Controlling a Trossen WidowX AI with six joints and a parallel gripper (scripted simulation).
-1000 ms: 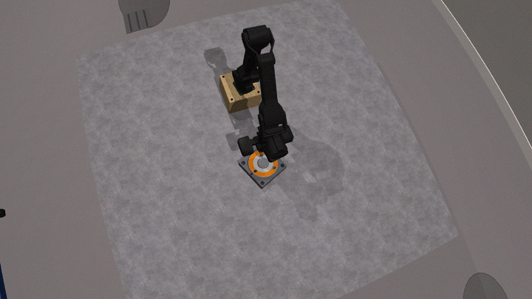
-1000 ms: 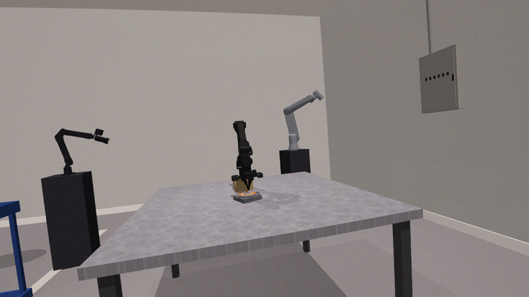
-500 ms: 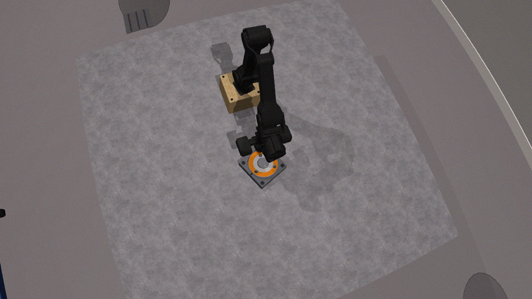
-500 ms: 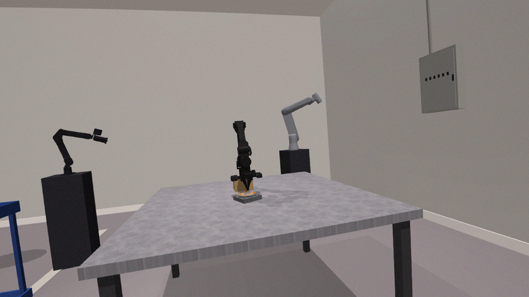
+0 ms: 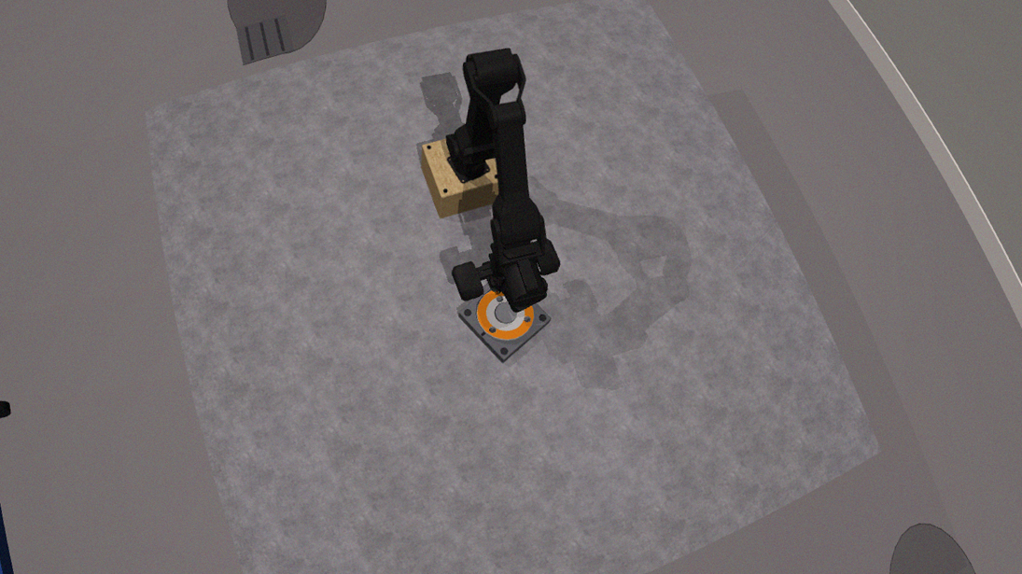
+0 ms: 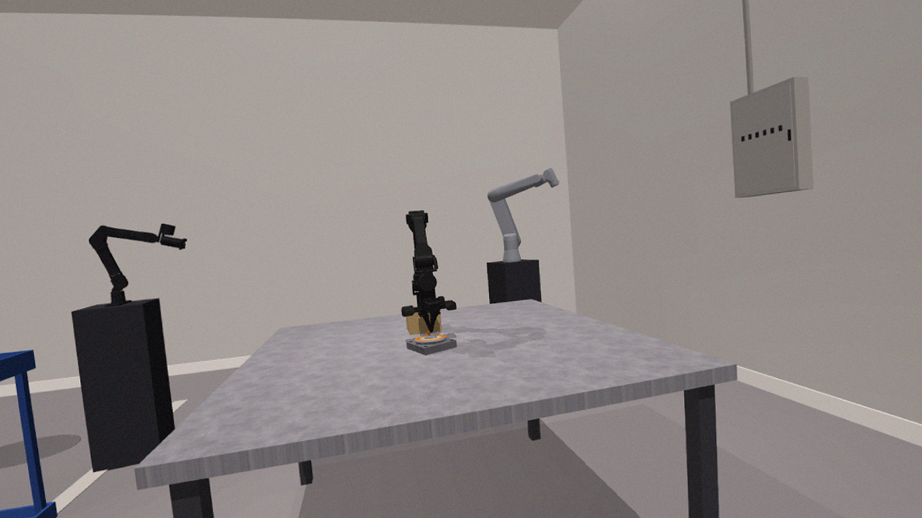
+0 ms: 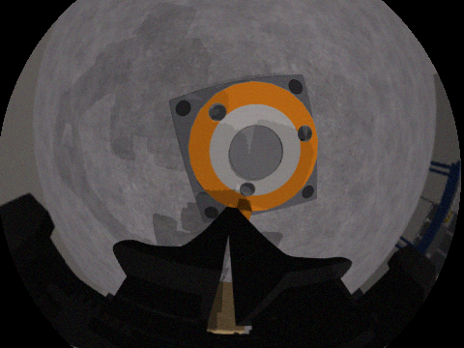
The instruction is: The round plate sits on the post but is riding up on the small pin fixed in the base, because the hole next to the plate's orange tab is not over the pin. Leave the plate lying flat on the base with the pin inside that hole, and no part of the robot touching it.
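My gripper tip is now 2 cm short of the round plate, 2 cm to the left of it and 1 cm above it. Round my gripper tip: square grey base: 5 cm ahead, 2 cm to the right, 2 cm below.
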